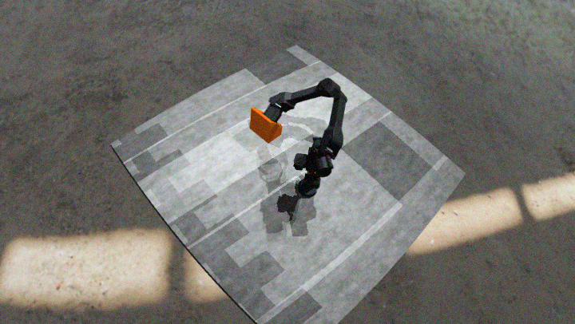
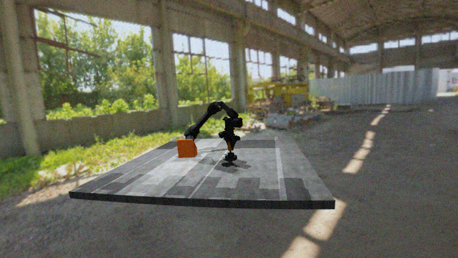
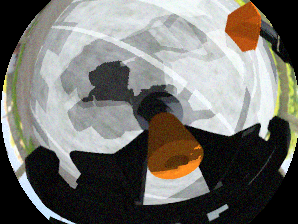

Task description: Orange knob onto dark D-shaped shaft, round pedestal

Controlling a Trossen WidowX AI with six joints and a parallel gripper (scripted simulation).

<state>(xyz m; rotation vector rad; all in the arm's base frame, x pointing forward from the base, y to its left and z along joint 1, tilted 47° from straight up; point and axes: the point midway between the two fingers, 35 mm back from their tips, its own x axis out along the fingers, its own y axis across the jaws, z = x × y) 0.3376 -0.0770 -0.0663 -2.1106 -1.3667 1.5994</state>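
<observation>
My gripper tip is now 20 mm below the orange knob. Also, from my gripper tip: dark round pedestal: 40 mm below.
</observation>
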